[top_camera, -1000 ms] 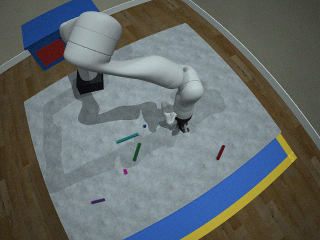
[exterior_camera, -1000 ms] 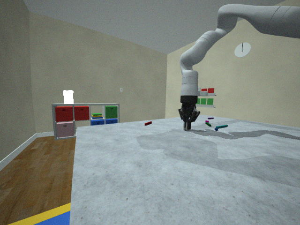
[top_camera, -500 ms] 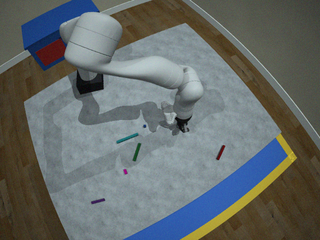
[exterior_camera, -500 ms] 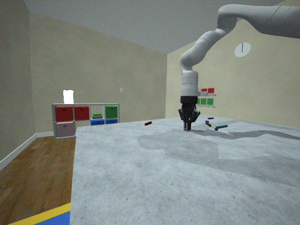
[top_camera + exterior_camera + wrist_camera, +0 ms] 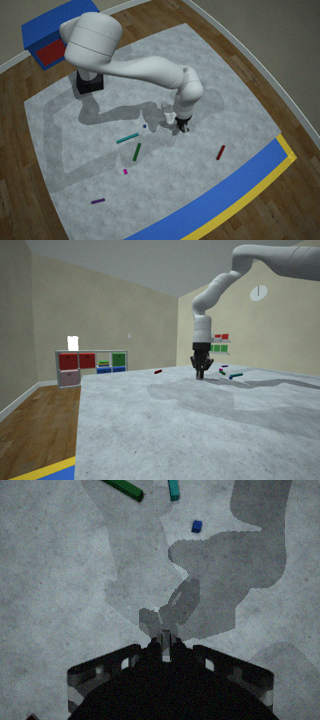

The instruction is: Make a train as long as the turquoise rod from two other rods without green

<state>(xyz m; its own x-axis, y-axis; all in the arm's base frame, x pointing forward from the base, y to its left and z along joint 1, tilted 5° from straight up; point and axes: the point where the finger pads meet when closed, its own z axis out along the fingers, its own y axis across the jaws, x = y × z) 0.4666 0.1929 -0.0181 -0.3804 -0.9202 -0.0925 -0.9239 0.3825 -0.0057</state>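
Now: the grey rod 10 mm below my hand. Also, from my hand: small blue rod 120 mm to the right, 90 mm behind, 10 mm below; red rod 210 mm ahead, 60 mm to the left, 10 mm below; green rod 220 mm to the right, 20 mm behind, 10 mm below.
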